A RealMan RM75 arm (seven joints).
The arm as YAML. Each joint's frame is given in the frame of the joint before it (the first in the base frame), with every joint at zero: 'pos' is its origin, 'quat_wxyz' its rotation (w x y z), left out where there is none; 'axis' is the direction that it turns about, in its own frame. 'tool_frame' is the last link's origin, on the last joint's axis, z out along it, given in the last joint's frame.
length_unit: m
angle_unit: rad
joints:
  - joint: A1
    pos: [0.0, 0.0, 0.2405]
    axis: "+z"
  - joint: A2
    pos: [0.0, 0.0, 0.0]
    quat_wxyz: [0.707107, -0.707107, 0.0, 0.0]
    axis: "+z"
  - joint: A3
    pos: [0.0, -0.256, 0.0]
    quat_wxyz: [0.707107, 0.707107, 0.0, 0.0]
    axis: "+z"
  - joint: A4
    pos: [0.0, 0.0, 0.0]
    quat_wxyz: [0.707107, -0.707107, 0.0, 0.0]
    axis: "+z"
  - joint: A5
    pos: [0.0, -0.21, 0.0]
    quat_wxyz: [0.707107, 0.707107, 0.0, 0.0]
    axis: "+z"
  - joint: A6
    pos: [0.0, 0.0, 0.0]
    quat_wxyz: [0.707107, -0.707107, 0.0, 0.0]
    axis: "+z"
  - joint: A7
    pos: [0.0, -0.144, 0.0]
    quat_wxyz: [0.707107, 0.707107, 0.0, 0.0]
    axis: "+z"
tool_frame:
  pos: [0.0, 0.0, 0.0]
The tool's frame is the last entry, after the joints.
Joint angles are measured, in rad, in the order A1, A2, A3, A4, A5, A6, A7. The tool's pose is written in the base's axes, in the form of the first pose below.
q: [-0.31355, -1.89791, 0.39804, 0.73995, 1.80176, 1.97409, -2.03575]
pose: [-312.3 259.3 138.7], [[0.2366 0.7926 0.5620], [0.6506 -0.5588 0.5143], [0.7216 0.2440 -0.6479]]
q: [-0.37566, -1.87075, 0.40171, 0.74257, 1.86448, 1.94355, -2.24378]
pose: [-305.4 280.2 143.4], [[0.1296 0.8430 0.5220], [0.7642 -0.4204 0.4891], [0.6318 0.3355 -0.6988]]
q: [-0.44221, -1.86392, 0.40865, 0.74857, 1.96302, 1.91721, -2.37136]
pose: [-297.0 299.2 137.6], [[0.0800 0.8793 0.4694], [0.8403 -0.3128 0.4428], [0.5362 0.3591 -0.7639]]
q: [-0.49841, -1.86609, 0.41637, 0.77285, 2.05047, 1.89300, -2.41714]
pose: [-288.3 315.2 133.0], [[0.0985 0.9067 0.4102], [0.8700 -0.2786 0.4069], [0.4832 0.3168 -0.8162]]
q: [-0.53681, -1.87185, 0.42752, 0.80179, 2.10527, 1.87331, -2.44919]
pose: [-280.6 326.7 130.4], [[0.1177 0.9242 0.3633], [0.8832 -0.2647 0.3872], [0.4540 0.2753 -0.8474]]
